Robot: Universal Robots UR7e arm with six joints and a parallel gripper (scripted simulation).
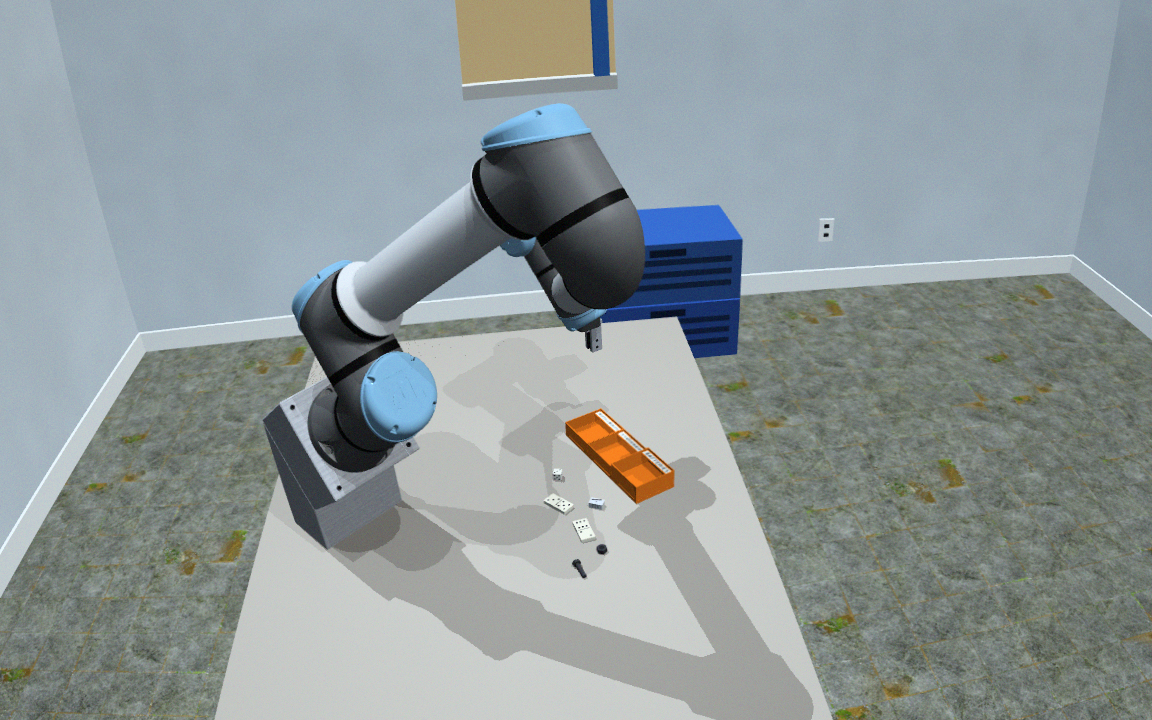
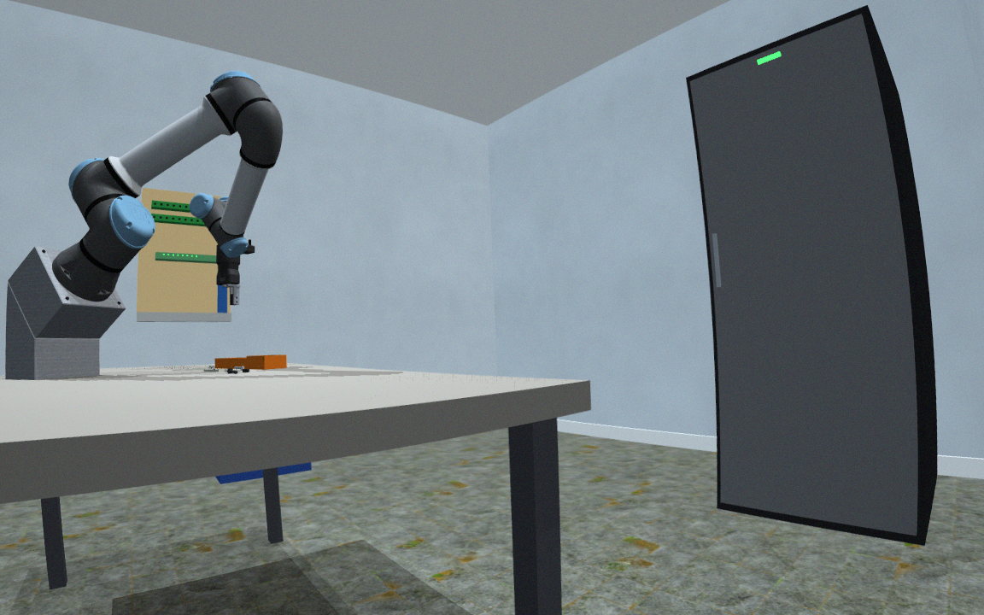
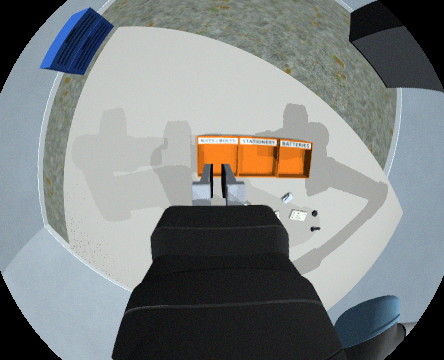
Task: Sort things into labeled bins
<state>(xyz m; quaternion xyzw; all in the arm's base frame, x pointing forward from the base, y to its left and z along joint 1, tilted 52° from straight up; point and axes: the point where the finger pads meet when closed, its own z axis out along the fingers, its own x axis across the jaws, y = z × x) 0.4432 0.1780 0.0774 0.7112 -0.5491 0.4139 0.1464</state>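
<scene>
The grey piece lies 100 mm behind my hand, 180 mm to the right of it and 210 mm below it. Round my hand: white die (130 mm behind, 80 mm to the right, 210 mm below); then black bolt (200 mm behind, 310 mm to the right, 210 mm below); then black nut (150 mm behind, 290 mm to the right, 220 mm below).
</scene>
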